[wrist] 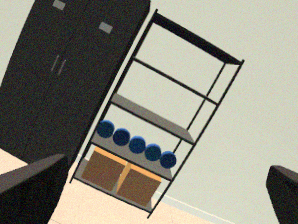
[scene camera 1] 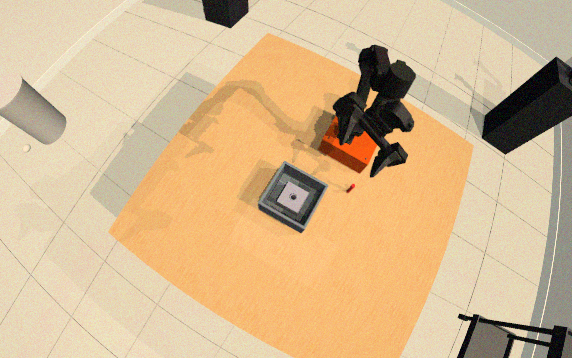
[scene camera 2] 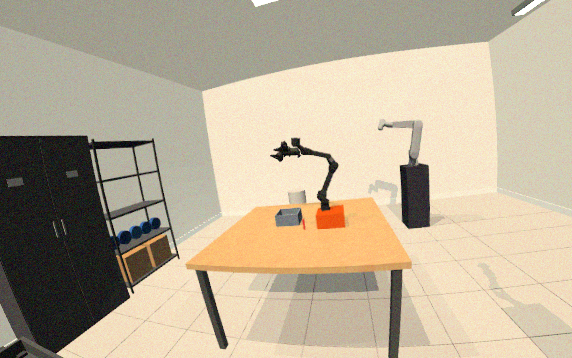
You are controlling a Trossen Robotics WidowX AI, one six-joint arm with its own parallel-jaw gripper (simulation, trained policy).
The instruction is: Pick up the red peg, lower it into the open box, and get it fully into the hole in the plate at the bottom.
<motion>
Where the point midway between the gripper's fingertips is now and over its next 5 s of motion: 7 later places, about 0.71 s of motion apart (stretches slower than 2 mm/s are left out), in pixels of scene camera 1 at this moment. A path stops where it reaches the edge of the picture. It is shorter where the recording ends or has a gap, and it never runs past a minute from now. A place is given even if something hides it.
My gripper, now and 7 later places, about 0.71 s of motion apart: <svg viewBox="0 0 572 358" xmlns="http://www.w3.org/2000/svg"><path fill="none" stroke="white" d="M357 161L336 194L344 185L352 174L352 182L347 186L344 183L339 186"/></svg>
</motion>
